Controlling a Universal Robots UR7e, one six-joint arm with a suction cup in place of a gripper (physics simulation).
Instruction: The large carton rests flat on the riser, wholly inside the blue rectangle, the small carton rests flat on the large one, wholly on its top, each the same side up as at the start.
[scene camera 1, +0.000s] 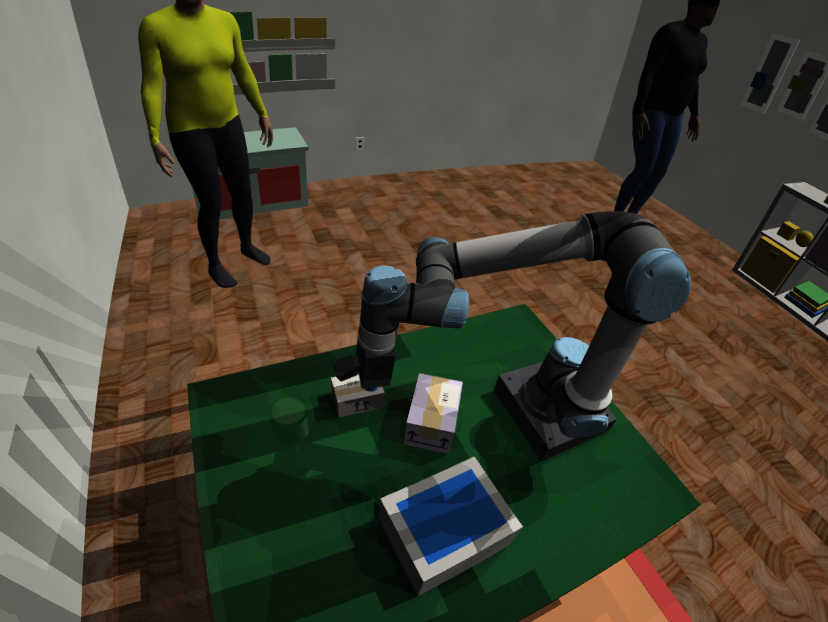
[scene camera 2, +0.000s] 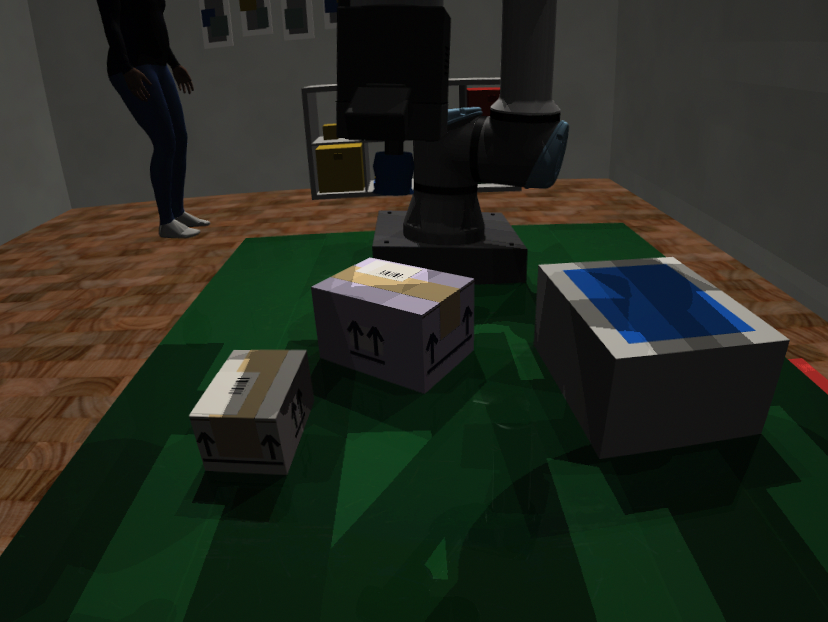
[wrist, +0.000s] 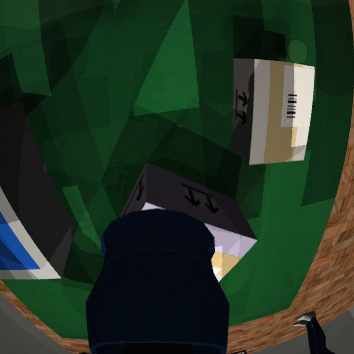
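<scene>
The large lilac carton (scene camera 1: 433, 411) (scene camera 2: 369, 328) (wrist: 192, 197) stands upright on the green mat, label up; the cup hides part of it in the wrist view. The small carton (scene camera 1: 359, 404) (scene camera 2: 251, 415) (wrist: 280, 112) stands upright on the mat, apart from it; the wrist hides part of its top in scene camera 1. The riser (scene camera 1: 468, 551) (scene camera 2: 689, 391) (wrist: 42, 200) has a blue rectangle (scene camera 1: 455, 512) (scene camera 2: 659, 301) (wrist: 14, 250) on top, with no carton on it. My suction gripper (scene camera 1: 370, 387) (scene camera 2: 393, 191) (wrist: 157, 220) is open, holding nothing, and hangs above the cartons' height.
The green mat (scene camera 1: 267, 528) (scene camera 2: 394, 569) lies under the cartons, the riser and the arm's base (scene camera 1: 545, 428) (scene camera 2: 448, 261). The base stands behind the large carton in scene camera 2. Two people (scene camera 1: 200, 73) (scene camera 1: 669, 80) stand off the mat. A shelf unit (scene camera 2: 308, 147) stands beyond the base.
</scene>
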